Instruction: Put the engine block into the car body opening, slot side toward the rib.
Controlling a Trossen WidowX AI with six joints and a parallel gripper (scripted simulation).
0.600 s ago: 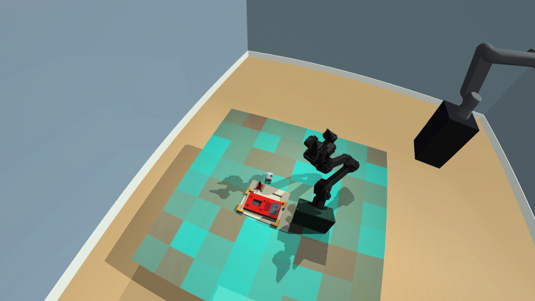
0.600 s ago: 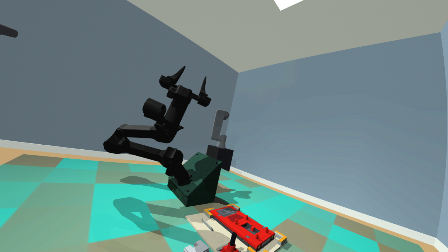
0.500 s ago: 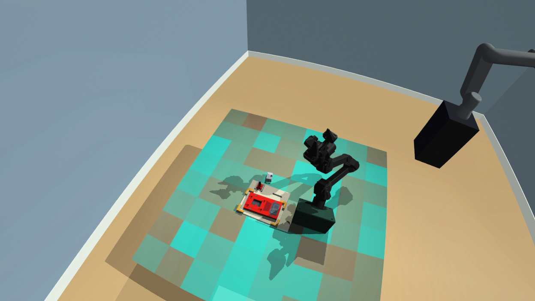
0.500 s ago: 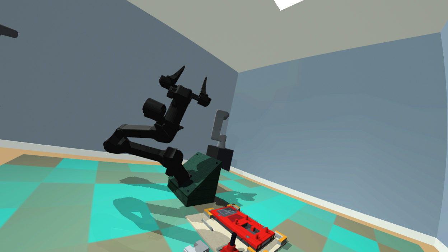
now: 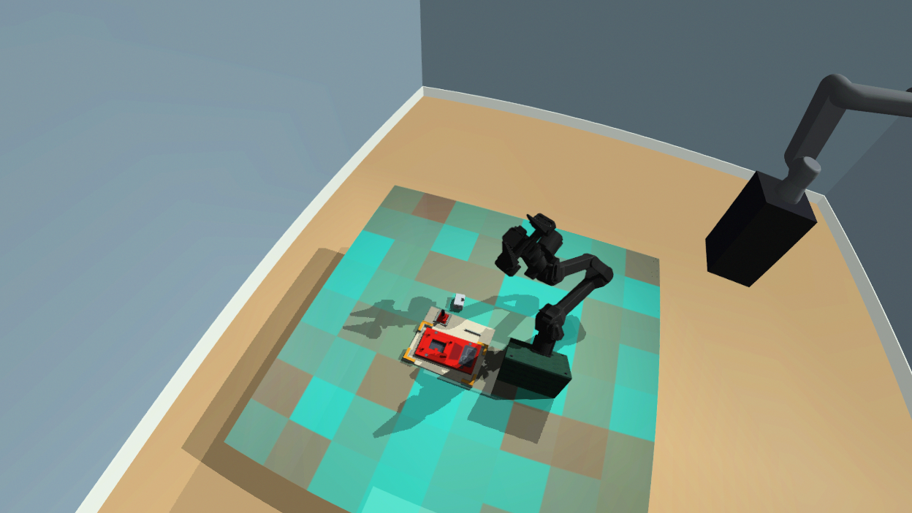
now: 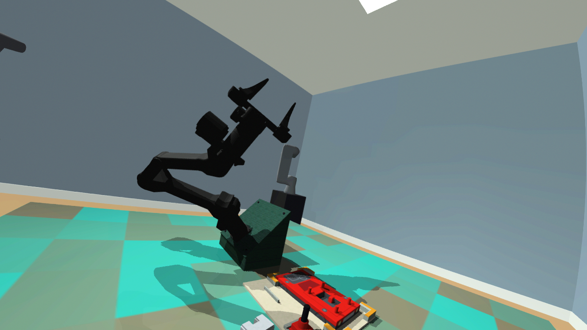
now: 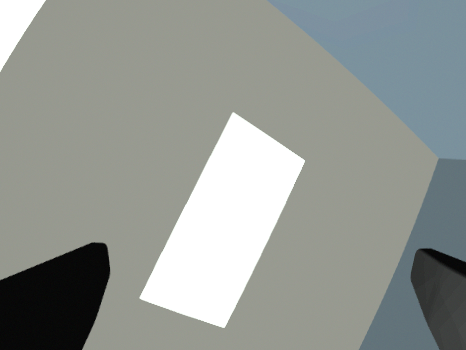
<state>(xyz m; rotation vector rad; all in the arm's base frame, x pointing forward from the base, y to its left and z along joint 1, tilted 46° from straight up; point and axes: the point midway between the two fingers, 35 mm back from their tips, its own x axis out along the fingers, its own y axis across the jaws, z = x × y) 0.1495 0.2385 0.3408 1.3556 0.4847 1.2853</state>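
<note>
Right now the engine block is 49 cm below my gripper tip, 14 cm ahead of it and 3 cm to the right of it.
</note>
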